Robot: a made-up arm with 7 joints. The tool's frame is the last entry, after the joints. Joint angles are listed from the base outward.
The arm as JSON. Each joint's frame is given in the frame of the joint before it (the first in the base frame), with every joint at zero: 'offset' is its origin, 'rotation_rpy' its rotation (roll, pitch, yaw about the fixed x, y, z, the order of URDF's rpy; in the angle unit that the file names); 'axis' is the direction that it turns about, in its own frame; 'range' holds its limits. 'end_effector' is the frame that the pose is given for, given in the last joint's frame.
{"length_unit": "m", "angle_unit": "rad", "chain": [
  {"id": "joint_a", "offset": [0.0, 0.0, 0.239], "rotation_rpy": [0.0, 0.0, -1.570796], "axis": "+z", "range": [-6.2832, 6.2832]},
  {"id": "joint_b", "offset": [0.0, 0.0, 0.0], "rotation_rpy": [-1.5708, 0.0, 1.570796], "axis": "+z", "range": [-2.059, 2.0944]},
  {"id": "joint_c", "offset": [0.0, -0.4, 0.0], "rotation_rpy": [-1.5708, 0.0, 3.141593], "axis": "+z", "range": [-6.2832, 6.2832]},
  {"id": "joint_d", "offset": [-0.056, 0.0, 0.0], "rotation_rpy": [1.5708, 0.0, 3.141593], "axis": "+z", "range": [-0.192, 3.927]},
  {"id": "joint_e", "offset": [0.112, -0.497, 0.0], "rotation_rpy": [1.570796, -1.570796, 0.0], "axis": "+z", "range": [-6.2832, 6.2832]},
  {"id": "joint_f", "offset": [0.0, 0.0, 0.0], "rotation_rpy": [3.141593, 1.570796, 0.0], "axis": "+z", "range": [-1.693, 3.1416]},
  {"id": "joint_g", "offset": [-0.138, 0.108, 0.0], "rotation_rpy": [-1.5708, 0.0, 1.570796], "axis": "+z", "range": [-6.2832, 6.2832]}
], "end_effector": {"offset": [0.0, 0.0, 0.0], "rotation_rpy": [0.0, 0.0, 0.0]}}
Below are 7 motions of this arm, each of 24 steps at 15 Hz.
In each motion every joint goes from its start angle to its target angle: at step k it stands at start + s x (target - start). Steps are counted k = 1, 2, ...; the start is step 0. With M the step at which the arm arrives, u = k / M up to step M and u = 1 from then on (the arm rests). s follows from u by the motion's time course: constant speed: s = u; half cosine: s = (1 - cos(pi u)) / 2; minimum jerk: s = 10 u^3 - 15 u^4 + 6 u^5.
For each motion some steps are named. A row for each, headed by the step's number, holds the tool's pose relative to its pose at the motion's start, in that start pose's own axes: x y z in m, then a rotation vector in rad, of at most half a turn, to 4 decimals.
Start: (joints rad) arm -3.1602 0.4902 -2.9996 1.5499 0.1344 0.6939 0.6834
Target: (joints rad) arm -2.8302 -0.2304 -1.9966 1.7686 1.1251 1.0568 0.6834
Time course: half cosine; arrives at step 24
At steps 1, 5, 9, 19, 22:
1: -0.0027 -0.0020 0.0025 0.0030 -0.0080 0.0007
5: -0.0703 -0.0480 0.0535 0.0695 -0.1973 0.0176
9: -0.2289 -0.1354 0.1153 0.1903 -0.6131 0.0611
19: -0.6135 -0.3042 -0.0316 0.4083 -1.9302 0.2497
22: -0.6385 -0.3181 -0.0791 0.4246 -2.1336 0.2882

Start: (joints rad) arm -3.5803 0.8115 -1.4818 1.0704 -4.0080 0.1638 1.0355
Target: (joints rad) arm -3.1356 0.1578 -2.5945 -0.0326 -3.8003 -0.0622 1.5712
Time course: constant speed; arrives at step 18
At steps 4, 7, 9, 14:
4: 0.1376 -0.1189 -0.0670 0.1610 0.1528 0.3974
7: 0.2662 -0.1534 -0.1214 0.2590 0.3016 0.7066
9: 0.3540 -0.1482 -0.1613 0.3167 0.4211 0.9104
14: 0.5378 -0.0499 -0.2844 0.4519 0.8029 1.3808

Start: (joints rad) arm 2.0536 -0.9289 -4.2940 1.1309 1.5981 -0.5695 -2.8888
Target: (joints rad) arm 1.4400 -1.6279 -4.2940 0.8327 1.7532 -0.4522 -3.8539
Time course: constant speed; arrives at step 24
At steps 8, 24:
8: -0.0372 -0.1689 0.0931 0.2715 -0.1639 -0.5209
24: -0.2202 -0.5073 0.1128 1.0382 -0.1772 -1.4711

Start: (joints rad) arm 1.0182 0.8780 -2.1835 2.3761 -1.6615 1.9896 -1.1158
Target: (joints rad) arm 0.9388 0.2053 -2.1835 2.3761 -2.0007 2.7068 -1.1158
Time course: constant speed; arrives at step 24
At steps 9, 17, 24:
9: 0.1533 -0.0430 0.1553 0.3110 -0.2674 -0.1532
17: 0.2662 -0.1198 0.2772 0.5522 -0.5343 -0.2765
24: 0.3465 -0.2090 0.3676 0.7321 -0.7881 -0.3708

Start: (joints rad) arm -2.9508 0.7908 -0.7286 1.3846 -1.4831 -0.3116 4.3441
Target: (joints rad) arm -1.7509 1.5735 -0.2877 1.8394 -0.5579 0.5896 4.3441
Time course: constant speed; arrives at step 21
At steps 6, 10, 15, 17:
6: -0.0774 0.3456 0.0406 -0.0392 -0.0459 -0.1331
10: -0.0428 0.5820 0.0187 -0.0664 -0.0404 -0.2120
15: 0.0975 0.8339 -0.0435 -0.0782 0.0115 -0.3192
17: 0.1793 0.9114 -0.0731 -0.0704 0.0440 -0.3680

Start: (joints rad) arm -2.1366 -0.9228 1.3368 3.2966 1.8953 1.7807 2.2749
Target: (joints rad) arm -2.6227 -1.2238 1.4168 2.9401 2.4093 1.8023 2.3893
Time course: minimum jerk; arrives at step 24
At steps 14, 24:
14: 0.3161 -0.2050 0.1106 -0.2387 -0.2302 0.5364
24: 0.5293 -0.2589 0.1457 -0.2955 -0.3981 0.8279

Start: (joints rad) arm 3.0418 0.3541 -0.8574 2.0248 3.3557 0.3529 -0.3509
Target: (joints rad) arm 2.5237 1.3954 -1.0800 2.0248 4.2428 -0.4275 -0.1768
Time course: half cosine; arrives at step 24
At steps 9, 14, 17, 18, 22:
9: 0.2754 0.0450 -0.0480 0.0260 0.4862 0.0112
14: 0.5432 0.0298 -0.1767 0.1506 0.9731 0.0698
17: 0.6677 0.0044 -0.2763 0.2551 1.2218 0.1242
18: 0.6992 -0.0041 -0.3075 0.2887 1.2889 0.1425
22: 0.7736 -0.0279 -0.3950 0.3849 1.4588 0.1970

